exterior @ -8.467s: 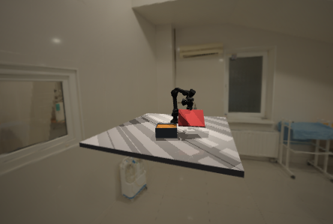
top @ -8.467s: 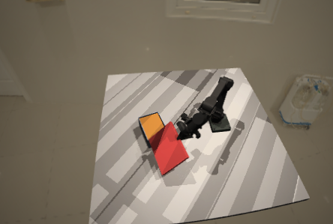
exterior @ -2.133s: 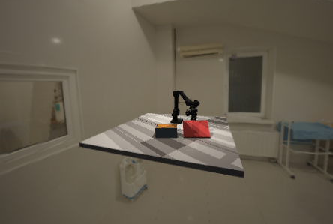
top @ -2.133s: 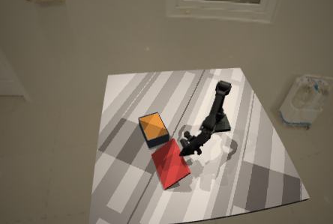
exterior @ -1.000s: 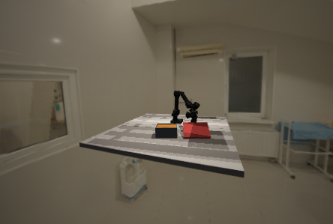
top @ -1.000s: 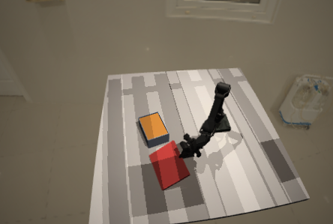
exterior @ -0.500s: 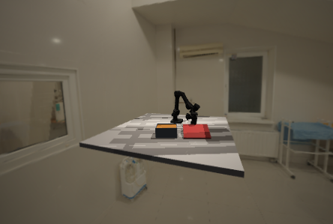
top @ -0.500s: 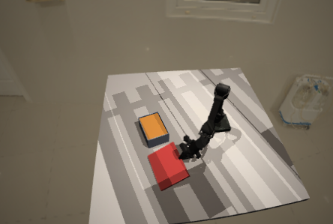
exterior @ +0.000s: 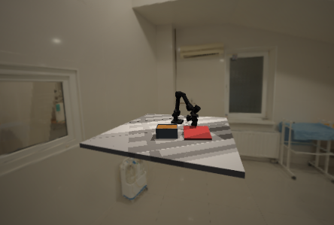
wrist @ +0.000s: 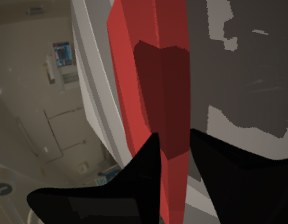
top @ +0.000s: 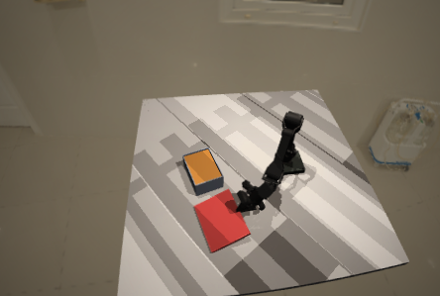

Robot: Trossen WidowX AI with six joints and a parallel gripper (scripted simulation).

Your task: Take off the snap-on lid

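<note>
My gripper tip is 8 cm short of the lid, 2 cm to the right of it and 2 cm above it. Also, from my gripper tip: storage box: 26 cm to the right, 13 cm ahead, 1 cm below.
</note>
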